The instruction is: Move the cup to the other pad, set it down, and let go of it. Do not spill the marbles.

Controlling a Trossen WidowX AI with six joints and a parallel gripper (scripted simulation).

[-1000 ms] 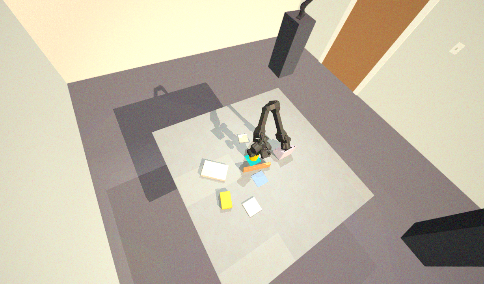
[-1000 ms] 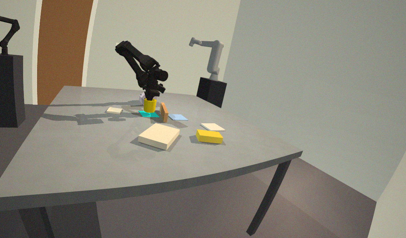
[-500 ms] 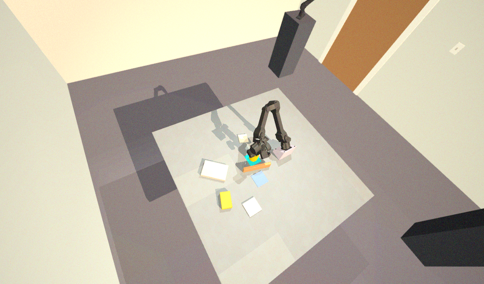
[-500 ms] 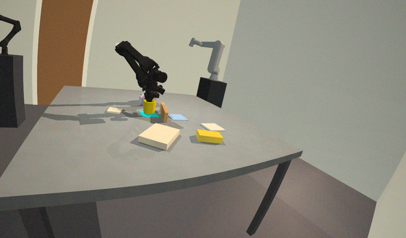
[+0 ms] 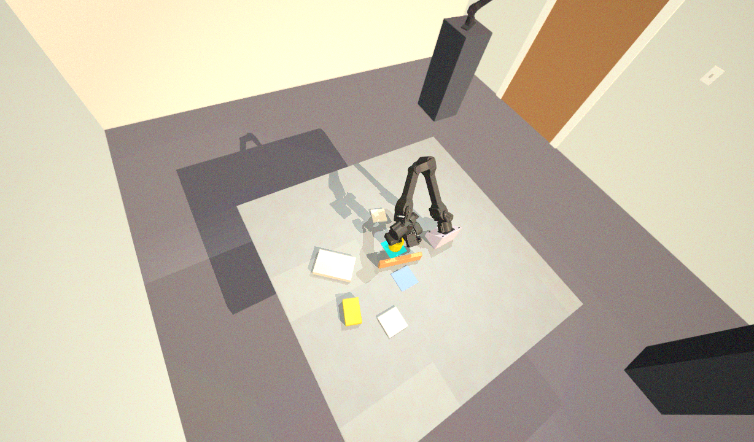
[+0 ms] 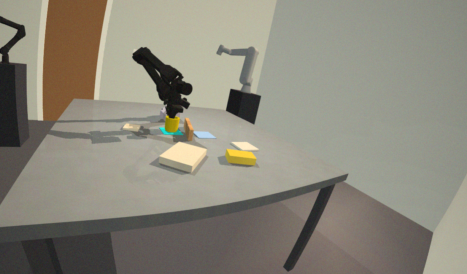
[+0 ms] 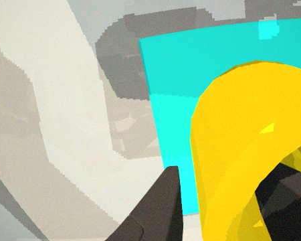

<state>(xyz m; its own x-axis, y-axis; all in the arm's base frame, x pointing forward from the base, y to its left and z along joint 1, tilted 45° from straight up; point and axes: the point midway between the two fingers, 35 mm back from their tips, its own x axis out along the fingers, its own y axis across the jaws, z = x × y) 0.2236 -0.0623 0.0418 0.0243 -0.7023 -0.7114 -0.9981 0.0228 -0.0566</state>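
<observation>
Now: gripper tip 2 cm short of the yellow cup. The rest, counted from my gripper tip: cyan pad (5 cm below, 3 cm ahead); then green marble (3 cm below, 3 cm ahead, 2 cm to the right); then blue marble (3 cm below, 2 cm to the right, 2 cm ahead).
</observation>
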